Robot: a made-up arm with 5 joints.
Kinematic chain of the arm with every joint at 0, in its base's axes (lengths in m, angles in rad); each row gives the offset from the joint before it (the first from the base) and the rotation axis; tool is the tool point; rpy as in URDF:
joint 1: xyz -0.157 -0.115 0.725 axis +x
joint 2: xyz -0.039 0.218 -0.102 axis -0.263 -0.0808 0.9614
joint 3: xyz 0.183 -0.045 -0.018 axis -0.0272 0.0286 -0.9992
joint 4: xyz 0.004 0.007 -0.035 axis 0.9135 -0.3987 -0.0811
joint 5: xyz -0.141 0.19 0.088 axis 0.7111 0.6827 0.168
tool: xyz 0.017 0.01 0.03 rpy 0 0 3.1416
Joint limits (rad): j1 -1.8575..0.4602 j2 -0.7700..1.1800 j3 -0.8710..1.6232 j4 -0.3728..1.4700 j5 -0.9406..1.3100
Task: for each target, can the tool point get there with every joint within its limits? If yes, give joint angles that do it. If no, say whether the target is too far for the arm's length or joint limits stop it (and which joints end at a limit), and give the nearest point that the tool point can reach.
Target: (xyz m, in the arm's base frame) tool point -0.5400 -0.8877 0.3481
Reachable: no: too far | nearest point -0.3134 -0.4376 0.3058 | short by 0.506 m
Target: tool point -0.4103 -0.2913 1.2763
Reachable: no: joint limits stop it (at a limit: joint 1, joint 5) | nearest point -0.2590 -0.0039 0.8021 | short by 0.575 m
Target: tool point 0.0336 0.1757 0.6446
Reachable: yes | joints -0.3352 -0.3986 0.7108 0.4818 -0.5096
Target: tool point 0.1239 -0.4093 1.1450
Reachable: no: joint limits stop it (at a limit: joint 1, joint 2, joint 3, joint 4, joint 5) | nearest point 0.1287 -0.2734 0.7864 | short by 0.384 m
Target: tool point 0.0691 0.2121 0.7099
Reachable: yes | joints -0.0931 -0.2204 0.9779 0.4920 -0.5074
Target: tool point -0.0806 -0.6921 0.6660
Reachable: no: joint limits stop it (at a limit: joint 1, joint 2, joint 4, joint 5) | nearest point -0.2760 -0.3147 0.5329 | short by 0.445 m
